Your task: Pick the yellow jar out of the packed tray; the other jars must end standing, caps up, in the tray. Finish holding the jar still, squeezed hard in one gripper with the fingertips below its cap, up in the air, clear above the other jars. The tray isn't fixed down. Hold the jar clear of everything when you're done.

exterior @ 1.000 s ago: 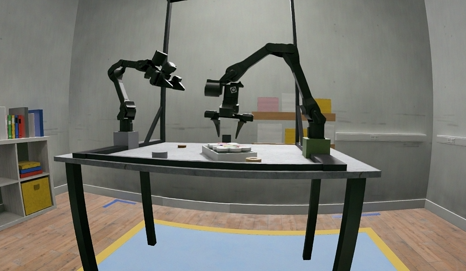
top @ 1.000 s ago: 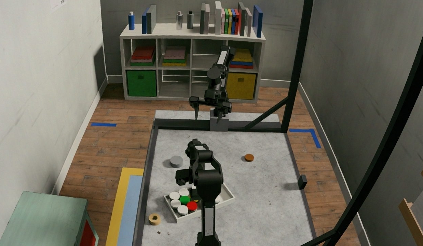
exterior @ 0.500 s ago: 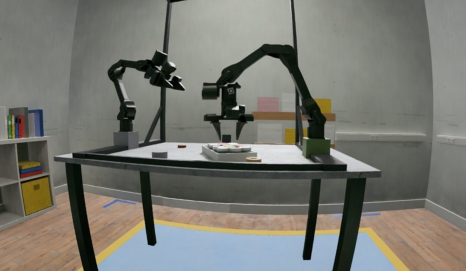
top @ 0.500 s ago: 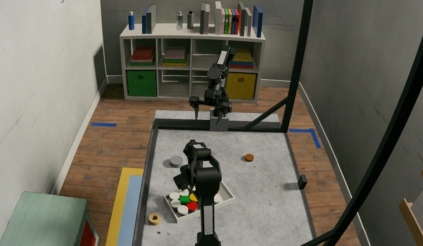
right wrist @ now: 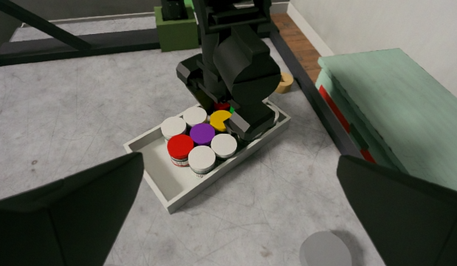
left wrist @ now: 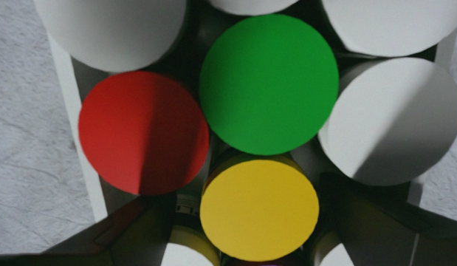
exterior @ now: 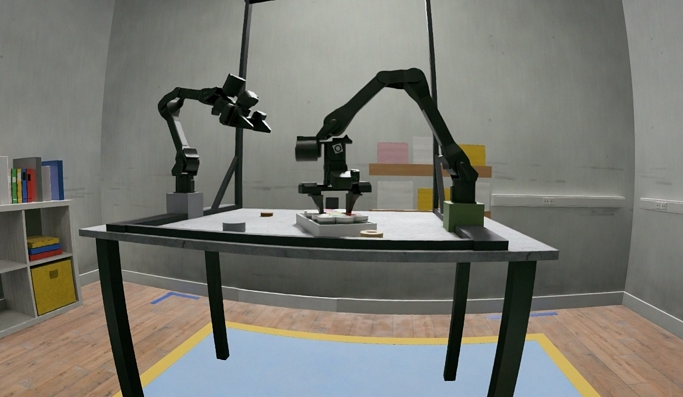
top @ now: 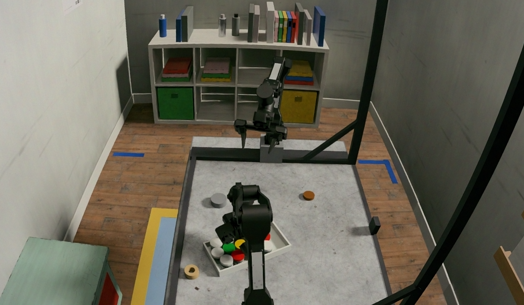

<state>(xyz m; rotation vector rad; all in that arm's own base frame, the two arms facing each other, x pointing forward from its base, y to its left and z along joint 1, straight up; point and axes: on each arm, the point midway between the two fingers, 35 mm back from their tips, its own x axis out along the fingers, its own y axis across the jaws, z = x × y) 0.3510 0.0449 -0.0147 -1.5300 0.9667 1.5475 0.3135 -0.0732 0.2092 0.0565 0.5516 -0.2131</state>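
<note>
The green jar is 4 cm ahead of my left hand, 3 cm below it and 2 cm to the left of it. From my left hand the other things lie so: yellow jar 3 cm below; then tray 5 cm below, 2 cm behind, 1 cm to the right; then red jar 5 cm to the left, 3 cm below, 1 cm ahead.
</note>
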